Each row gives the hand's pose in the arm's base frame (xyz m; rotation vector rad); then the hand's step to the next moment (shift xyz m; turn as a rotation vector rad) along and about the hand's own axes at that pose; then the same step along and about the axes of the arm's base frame.
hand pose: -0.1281 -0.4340 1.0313 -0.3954 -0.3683 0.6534
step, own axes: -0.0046 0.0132 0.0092 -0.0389 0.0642 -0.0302
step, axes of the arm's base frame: -0.0142 0.0088 0.0009 -0.0478 0.0143 -0.0637
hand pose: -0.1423 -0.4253 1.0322 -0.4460 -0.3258 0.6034
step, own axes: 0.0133 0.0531 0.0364 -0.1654 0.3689 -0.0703
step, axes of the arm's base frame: -0.0298 0.0581 0.0073 -0.2725 0.1489 -0.2683
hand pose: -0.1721 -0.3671 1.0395 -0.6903 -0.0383 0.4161
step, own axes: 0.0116 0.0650 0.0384 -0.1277 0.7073 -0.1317
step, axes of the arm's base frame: -0.0193 0.0729 -0.0121 -0.3493 0.3602 -0.5312
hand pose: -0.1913 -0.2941 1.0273 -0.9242 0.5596 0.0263
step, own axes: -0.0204 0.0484 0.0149 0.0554 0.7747 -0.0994
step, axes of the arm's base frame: -0.0232 0.0453 -0.0196 -0.1950 0.3871 -0.6521
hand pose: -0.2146 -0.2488 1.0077 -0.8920 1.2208 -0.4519
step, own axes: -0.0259 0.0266 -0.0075 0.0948 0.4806 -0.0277
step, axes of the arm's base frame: -0.0193 0.0321 -0.0057 -0.0702 0.2079 -0.4389
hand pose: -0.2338 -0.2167 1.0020 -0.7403 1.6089 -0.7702
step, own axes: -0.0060 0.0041 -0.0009 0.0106 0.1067 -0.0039
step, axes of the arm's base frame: -0.0002 0.0073 0.0002 -0.0118 0.0544 -0.0918
